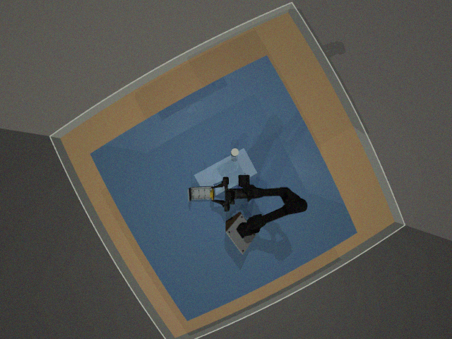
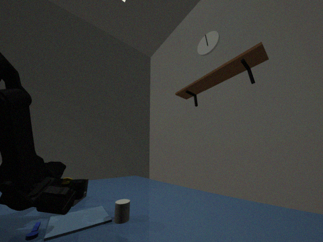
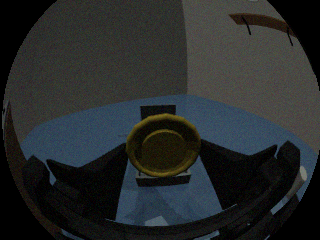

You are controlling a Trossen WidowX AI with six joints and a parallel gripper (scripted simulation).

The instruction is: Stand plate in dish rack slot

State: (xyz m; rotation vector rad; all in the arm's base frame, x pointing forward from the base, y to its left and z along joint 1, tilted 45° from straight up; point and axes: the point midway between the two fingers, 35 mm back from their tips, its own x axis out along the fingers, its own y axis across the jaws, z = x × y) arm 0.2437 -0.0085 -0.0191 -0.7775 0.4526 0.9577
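The grey dish rack is 5 cm to the left of my gripper tip, 5 cm below it and 3 cm ahead of it. From my gripper tip the other things lie so: light-blue board: 16 cm to the right, 7 cm below, 3 cm ahead; yellow plate: 1 cm to the right; blue spoon: 16 cm to the right, 7 cm below, 7 cm behind.
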